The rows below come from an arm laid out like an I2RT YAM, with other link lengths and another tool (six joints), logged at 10 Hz.
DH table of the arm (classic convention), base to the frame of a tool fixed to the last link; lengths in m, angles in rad. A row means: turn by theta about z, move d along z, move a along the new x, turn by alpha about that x. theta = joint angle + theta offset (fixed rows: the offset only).
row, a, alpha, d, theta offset
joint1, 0.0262, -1.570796, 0.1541, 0
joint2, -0.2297, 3.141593, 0, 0
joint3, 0.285, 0, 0, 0.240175
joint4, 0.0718, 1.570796, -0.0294, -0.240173
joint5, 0, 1.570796, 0.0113, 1.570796
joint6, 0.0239, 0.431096, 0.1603, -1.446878
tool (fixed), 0, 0, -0.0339, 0
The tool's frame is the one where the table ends.
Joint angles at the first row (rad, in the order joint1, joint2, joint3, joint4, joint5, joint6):
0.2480 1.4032 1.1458 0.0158 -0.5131 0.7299
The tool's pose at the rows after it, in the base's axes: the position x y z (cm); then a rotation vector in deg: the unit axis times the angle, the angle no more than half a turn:
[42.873, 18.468, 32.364, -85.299, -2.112, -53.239]
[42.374, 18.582, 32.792, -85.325, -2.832, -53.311]
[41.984, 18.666, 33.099, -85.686, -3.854, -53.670]
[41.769, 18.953, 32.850, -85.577, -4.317, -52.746]
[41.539, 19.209, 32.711, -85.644, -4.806, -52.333]
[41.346, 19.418, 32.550, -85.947, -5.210, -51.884]
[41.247, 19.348, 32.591, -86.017, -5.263, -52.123]
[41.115, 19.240, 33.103, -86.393, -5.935, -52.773]
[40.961, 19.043, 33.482, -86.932, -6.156, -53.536]
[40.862, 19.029, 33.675, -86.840, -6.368, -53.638]
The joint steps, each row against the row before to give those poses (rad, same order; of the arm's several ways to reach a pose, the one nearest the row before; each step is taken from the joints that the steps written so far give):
0.0087 -0.0083 -0.0024 -0.0064 -0.0048 -0.0043
0.0053 -0.0193 -0.0035 -0.0138 0.0009 -0.0081
0.0051 -0.0148 -0.0025 -0.0134 0.0044 -0.0174
0.0039 -0.0017 -0.0079 0.0024 -0.0123 -0.0005
0.0061 -0.0038 -0.0067 0.0001 -0.0025 -0.0042
0.0051 -0.0022 -0.0033 -0.0062 -0.0017 -0.0066
0.0000 -0.0059 -0.0040 -0.0011 0.0032 -0.0023
0.0000 -0.0078 0.0106 -0.0189 0.0062 -0.0155
0.0000 -0.0100 0.0063 -0.0189 0.0121 -0.0121
0.0000 -0.0046 0.0012 -0.0032 -0.0009 -0.0018

